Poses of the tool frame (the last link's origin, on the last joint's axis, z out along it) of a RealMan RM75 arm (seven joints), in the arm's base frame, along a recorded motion.
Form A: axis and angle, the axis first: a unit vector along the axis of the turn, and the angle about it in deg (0 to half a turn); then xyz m.
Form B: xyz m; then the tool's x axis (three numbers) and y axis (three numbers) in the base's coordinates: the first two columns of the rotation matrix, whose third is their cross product. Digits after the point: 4 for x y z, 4 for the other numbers.
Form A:
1: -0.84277 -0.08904 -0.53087 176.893 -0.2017 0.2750 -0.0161
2: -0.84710 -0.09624 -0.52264 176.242 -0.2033 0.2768 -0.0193
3: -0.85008 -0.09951 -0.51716 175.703 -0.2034 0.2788 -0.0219
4: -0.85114 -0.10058 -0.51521 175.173 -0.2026 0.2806 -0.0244
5: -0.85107 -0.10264 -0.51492 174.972 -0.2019 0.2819 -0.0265
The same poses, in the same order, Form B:
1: -0.2017 0.2750 -0.0161 0.4209 0.1212 0.8990 0.1787 -0.9827 0.0488
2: -0.2033 0.2768 -0.0193 0.4358 0.1286 0.8908 0.1971 -0.9793 0.0450
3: -0.2034 0.2788 -0.0219 0.4461 0.1302 0.8855 0.2077 -0.9774 0.0391
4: -0.2026 0.2806 -0.0244 0.4499 0.1276 0.8839 0.2143 -0.9763 0.0318
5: -0.2019 0.2819 -0.0265 0.4497 0.1292 0.8838 0.2195 -0.9751 0.0309
